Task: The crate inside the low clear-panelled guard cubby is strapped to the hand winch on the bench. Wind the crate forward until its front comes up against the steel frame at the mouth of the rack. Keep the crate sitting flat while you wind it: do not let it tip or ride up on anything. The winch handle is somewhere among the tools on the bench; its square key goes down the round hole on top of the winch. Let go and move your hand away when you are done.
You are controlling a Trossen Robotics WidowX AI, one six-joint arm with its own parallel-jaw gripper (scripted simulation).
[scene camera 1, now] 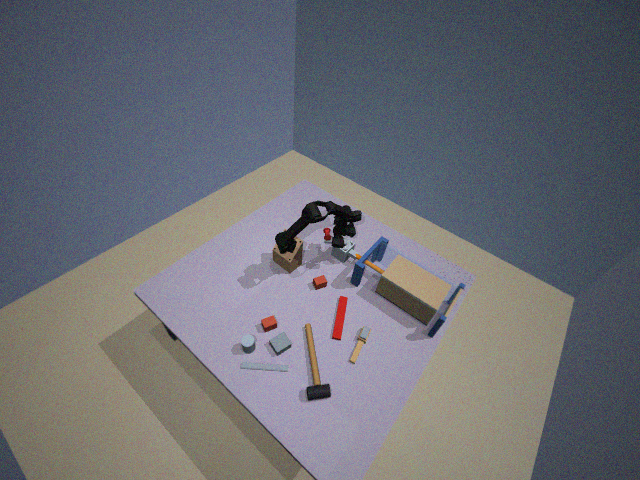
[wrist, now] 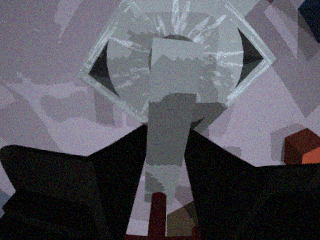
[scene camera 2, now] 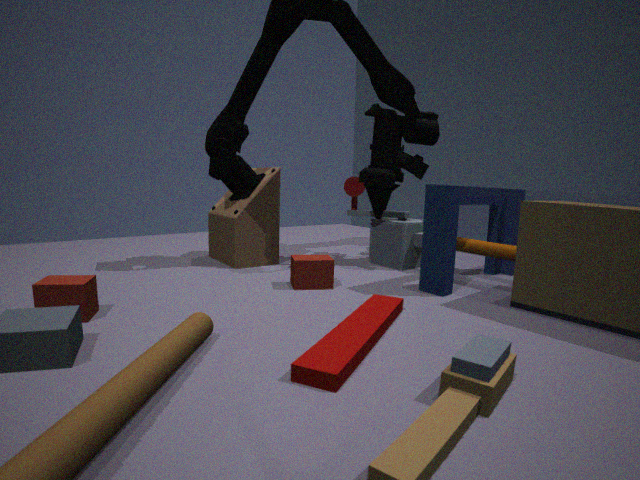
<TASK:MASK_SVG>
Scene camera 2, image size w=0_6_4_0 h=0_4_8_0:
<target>gripper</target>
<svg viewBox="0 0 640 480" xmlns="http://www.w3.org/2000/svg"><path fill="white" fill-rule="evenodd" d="M401 141L373 139L372 144L370 144L370 149L372 149L370 165L360 172L359 182L364 182L376 219L382 218L391 193L400 186L395 184L395 182L404 182L404 173L401 168L422 179L429 165L423 163L423 157L418 154L413 157L403 152L404 145L401 147Z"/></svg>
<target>flat red bar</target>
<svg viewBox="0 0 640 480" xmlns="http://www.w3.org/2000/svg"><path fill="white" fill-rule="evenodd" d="M404 298L379 294L370 297L291 364L291 382L336 393L401 314Z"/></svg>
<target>winch handle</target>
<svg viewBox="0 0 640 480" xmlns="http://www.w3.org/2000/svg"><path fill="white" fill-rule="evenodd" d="M382 217L398 218L398 220L407 221L409 211L384 210ZM349 177L344 183L345 192L352 196L351 209L347 210L347 216L375 217L373 210L357 209L357 199L364 192L365 185L364 182L359 182L358 177Z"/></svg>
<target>red block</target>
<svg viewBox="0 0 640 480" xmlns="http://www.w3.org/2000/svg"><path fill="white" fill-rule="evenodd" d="M32 284L35 307L80 305L82 323L89 322L99 311L96 275L48 275L46 278Z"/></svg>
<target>red block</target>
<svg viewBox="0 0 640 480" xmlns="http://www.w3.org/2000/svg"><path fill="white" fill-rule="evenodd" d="M291 255L290 283L294 290L333 289L334 259L329 255Z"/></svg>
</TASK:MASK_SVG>
